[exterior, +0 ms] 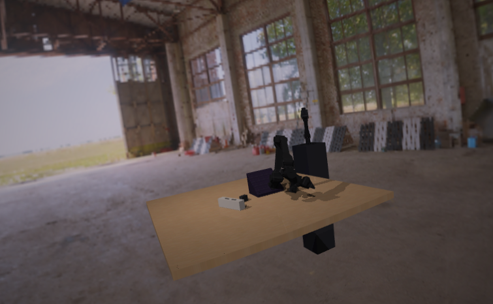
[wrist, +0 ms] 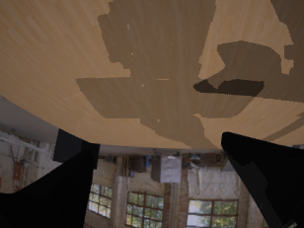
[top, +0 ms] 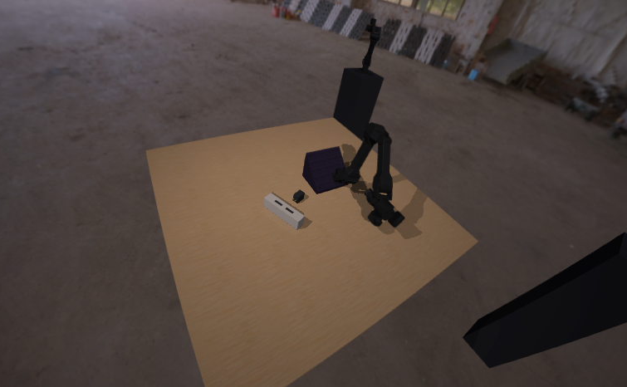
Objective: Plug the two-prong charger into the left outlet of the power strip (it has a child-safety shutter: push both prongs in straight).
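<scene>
Right now the two-prong charger is 340 mm ahead of my gripper tip, 330 mm to the right of it and 50 mm below it.
</scene>
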